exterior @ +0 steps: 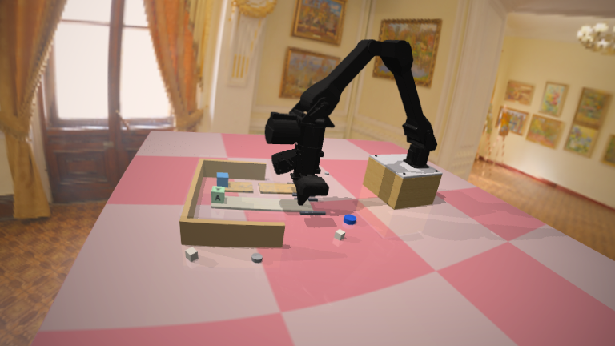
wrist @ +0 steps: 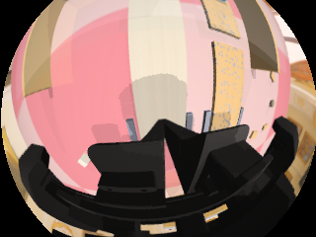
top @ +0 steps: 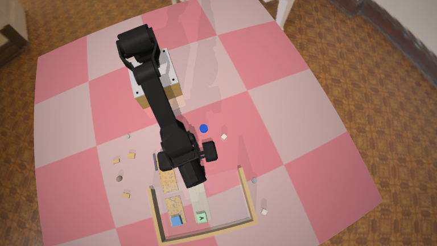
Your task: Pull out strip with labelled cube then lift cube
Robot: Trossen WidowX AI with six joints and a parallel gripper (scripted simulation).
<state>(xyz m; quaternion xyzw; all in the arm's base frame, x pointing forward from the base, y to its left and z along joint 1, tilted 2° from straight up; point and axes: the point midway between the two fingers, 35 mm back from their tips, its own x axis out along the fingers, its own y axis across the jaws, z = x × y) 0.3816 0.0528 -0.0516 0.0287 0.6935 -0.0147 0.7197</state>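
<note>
My gripper tip is now 10 cm past the blue disc and 8 cm to the right of it. Also, from my gripper tip: grey disc: 13 cm ahead, 19 cm to the left.
</note>
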